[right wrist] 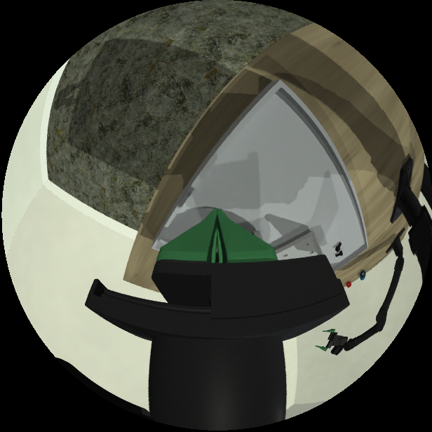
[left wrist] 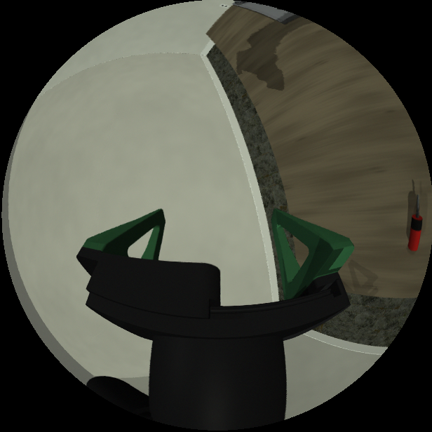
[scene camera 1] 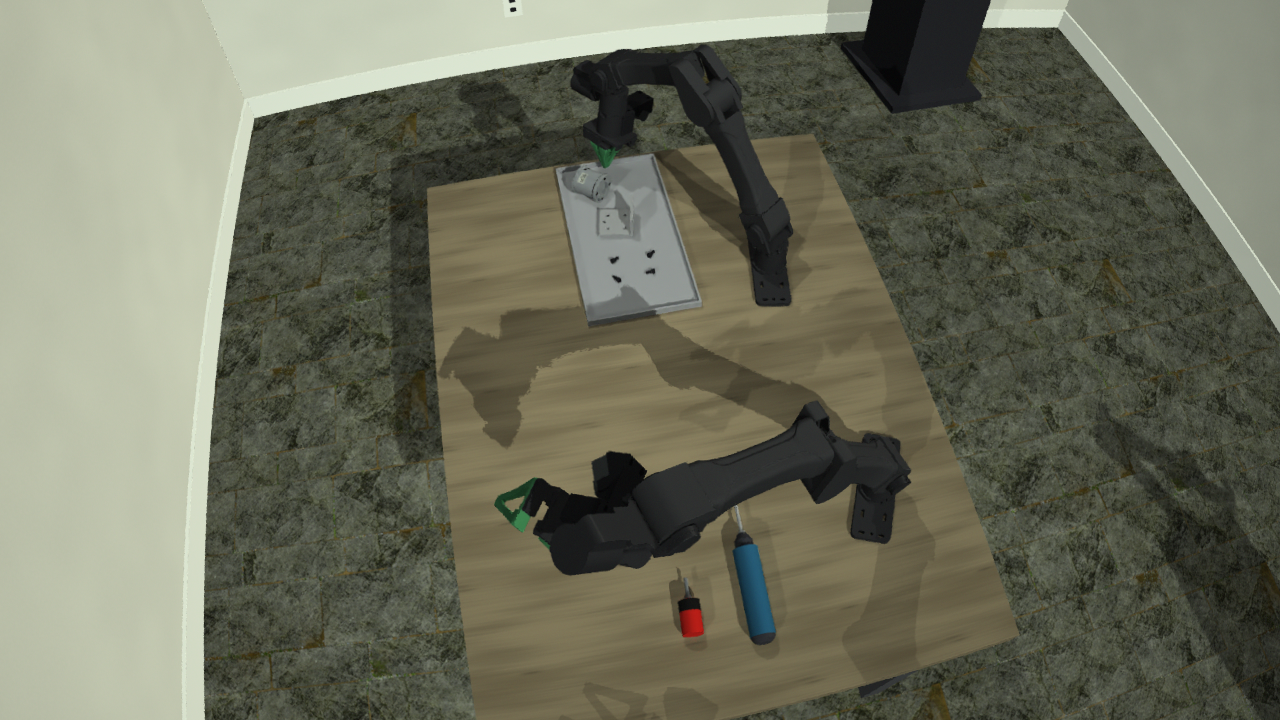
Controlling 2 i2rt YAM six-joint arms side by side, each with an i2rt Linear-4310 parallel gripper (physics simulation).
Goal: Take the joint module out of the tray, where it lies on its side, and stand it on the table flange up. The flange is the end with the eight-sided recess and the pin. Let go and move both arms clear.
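Seen in the pictures: left gripper, between the fingertips: [scene camera 1: 519,518]; right gripper, between the fingertips: [scene camera 1: 605,166]; left arm's base, origin of its link: [scene camera 1: 875,488]; right arm's base, origin of its link: [scene camera 1: 768,266].
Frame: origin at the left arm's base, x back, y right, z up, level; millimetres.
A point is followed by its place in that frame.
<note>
The light grey joint module [scene camera 1: 588,182] @(y 524, x -657, z 58 mm) lies on its side in the grey tray [scene camera 1: 666,241] @(y 447, x -474, z 4 mm) [right wrist: 295,150] [left wrist: 265,9], near the far left corner in the scene view. A round end with small holes faces lower right; whether this is the flange I cannot tell. My right gripper [scene camera 1: 605,163] @(y 609, x -643, z 26 mm) [right wrist: 216,215] is shut and empty, close above and beside the module. Its fingers hide most of the module's place in the right wrist view. My left gripper [scene camera 1: 521,523] @(y -282, x -517, z 277 mm) [left wrist: 217,214] [right wrist: 318,338] is open and empty, far from the tray above the near left part of the table.
A grey bracket [scene camera 1: 614,221] @(y 465, x -587, z 17 mm) [right wrist: 305,245] stands in the tray beside the module, with several black screws [scene camera 1: 650,270] @(y 360, x -487, z 12 mm) [right wrist: 338,249] nearer. A red-handled tool [scene camera 1: 690,617] @(y -298, x -270, z 34 mm) [left wrist: 415,233] and a blue screwdriver [scene camera 1: 754,591] @(y -237, x -181, z 41 mm) lie on the wooden table [scene camera 1: 537,385] @(y 65, x -628, z 0 mm) near the left arm.
</note>
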